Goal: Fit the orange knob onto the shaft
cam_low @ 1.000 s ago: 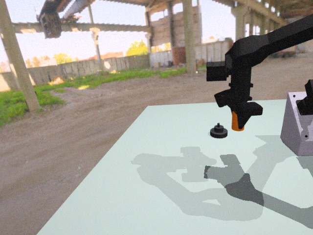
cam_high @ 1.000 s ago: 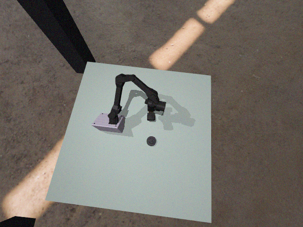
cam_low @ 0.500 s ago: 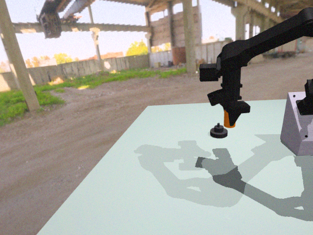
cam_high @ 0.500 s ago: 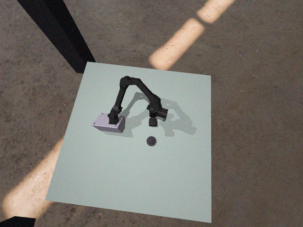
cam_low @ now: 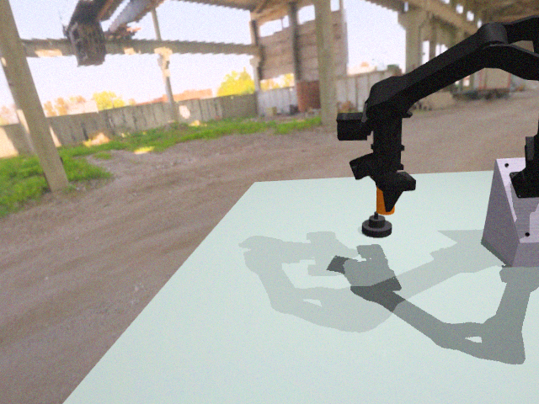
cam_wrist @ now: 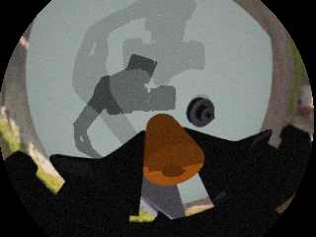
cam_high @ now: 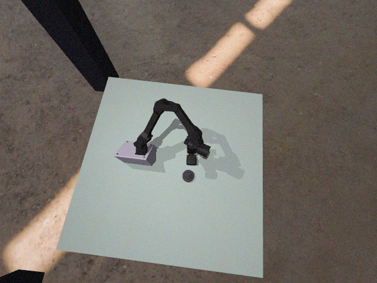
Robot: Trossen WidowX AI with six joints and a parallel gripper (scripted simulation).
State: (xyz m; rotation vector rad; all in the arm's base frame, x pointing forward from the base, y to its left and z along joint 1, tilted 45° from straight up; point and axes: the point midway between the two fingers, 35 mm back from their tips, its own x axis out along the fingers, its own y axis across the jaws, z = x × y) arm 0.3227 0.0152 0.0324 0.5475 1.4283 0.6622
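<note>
The dark round pedestal lies 130 mm to the right of my gripper tip and 100 mm below it. From my gripper tip the other things lie so: orange knob (20 mm above).
</note>
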